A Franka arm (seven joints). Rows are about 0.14 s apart.
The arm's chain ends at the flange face. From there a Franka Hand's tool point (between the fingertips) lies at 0.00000 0.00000 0.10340 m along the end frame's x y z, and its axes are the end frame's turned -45 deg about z.
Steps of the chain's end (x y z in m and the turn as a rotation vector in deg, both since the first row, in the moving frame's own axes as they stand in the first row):
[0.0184 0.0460 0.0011 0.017 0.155 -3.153]
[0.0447 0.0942 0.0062 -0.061 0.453 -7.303]
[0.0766 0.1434 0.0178 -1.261 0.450 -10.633]
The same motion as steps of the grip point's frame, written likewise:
[-0.0193 0.0457 0.0011 -0.098 0.122 -3.153]
[-0.0345 0.0988 0.0062 -0.363 0.277 -7.303]
[-0.0481 0.1578 0.0178 -1.210 -0.573 -10.633]

